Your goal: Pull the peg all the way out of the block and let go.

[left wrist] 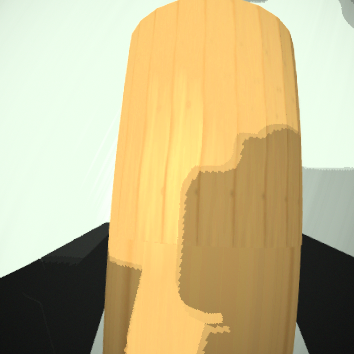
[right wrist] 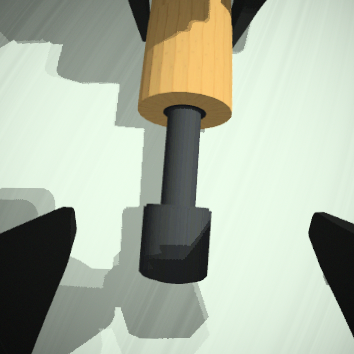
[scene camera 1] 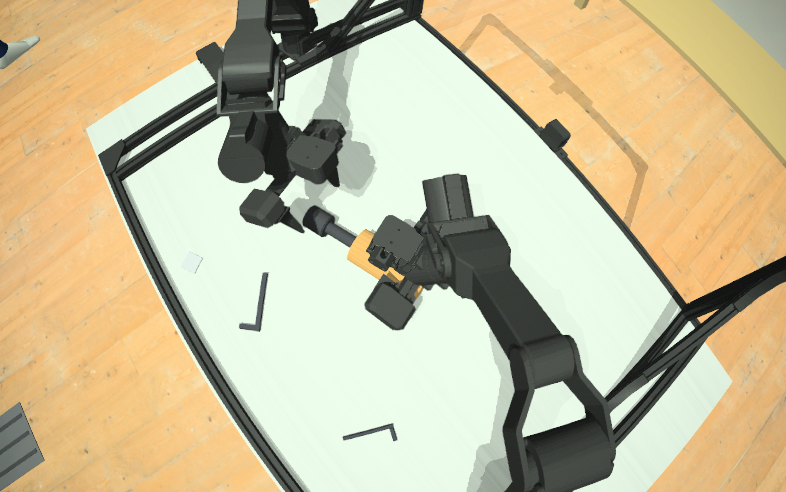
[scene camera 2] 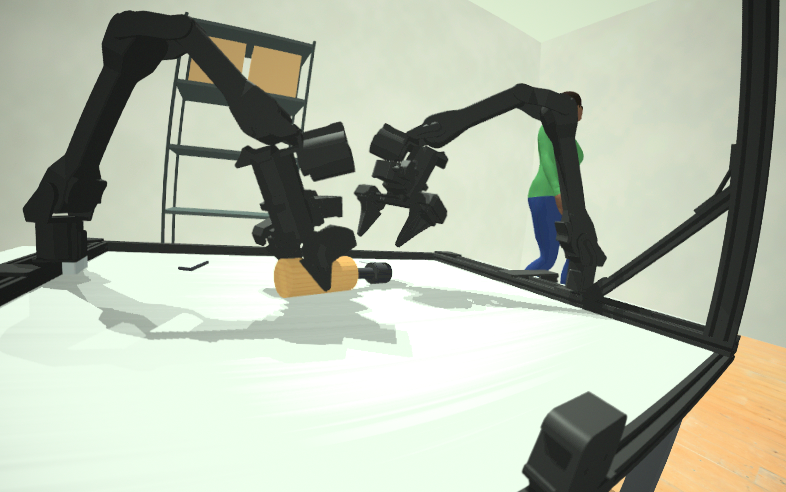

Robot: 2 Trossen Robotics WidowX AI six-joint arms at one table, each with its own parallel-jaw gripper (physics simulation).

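Seen in the pictures: left gripper, fingertip midpoint: (left wrist: pixel 197 237) (right wrist: pixel 187 42) (scene camera 1: pixel 390 269) (scene camera 2: pixel 315 285); right gripper, fingertip midpoint: (right wrist: pixel 196 222) (scene camera 1: pixel 320 208) (scene camera 2: pixel 376 240); left arm's base, link origin: (scene camera 2: pixel 61 258); right arm's base, link origin: (scene camera 1: pixel 296 46) (scene camera 2: pixel 577 291).
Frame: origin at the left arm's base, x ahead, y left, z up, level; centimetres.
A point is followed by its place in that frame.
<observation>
The orange wooden cylindrical block (scene camera 1: pixel 360 250) @[x 43.9, y -14.1, z 3.4 cm] (scene camera 2: pixel 288 278) @[x 34.5, y -19.6, z 1.4 cm] (left wrist: pixel 210 100) @[x 42.7, y -15.4, z 3.7 cm] (right wrist: pixel 187 65) @[x 44.4, y -15.6, z 3.7 cm] lies on its side on or close above the table. The dark peg (scene camera 1: pixel 318 221) @[x 52.2, y -12.5, z 2.3 cm] (scene camera 2: pixel 378 272) @[x 51.7, y -15.2, z 1.0 cm] (right wrist: pixel 175 240) @[x 52.9, y -13.2, z 2.3 cm] sticks out of its end; part of the shaft and the thick head show, the inner part is hidden. My left gripper (scene camera 1: pixel 400 278) @[x 39.7, y -16.6, z -0.5 cm] (scene camera 2: pixel 316 275) @[x 39.7, y -16.6, z -0.5 cm] (left wrist: pixel 197 237) @[x 39.7, y -16.6, z -0.5 cm] is shut on the block, a finger on each side. My right gripper (scene camera 1: pixel 320 208) @[x 52.0, y -13.1, z 6.3 cm] (scene camera 2: pixel 379 240) @[x 52.0, y -13.1, z 6.3 cm] (right wrist: pixel 196 222) @[x 52.0, y -13.1, z 6.3 cm] is wide open and empty, above the peg head; in the right wrist view the head shows between its fingers, touching neither.
Two dark L-shaped pieces (scene camera 1: pixel 262 301) @[x 48.8, y 2.1, z -1.1 cm] (scene camera 1: pixel 368 432) @[x 22.8, y 2.9, z -1.3 cm] and a pale square (scene camera 1: pixel 192 262) @[x 62.2, y 7.8, z -1.6 cm] lie on the table. A black frame (scene camera 1: pixel 191 330) @[x 52.1, y 14.4, z 0.1 cm] borders it, with a dark box-shaped camera (scene camera 1: pixel 555 134) @[x 38.4, y -56.8, z 2.7 cm] (scene camera 2: pixel 580 440) @[x 36.3, y -58.7, z 3.2 cm] on one side. A shelf unit (scene camera 2: pixel 214 212) and a person (scene camera 2: pixel 545 168) stand beyond.
</observation>
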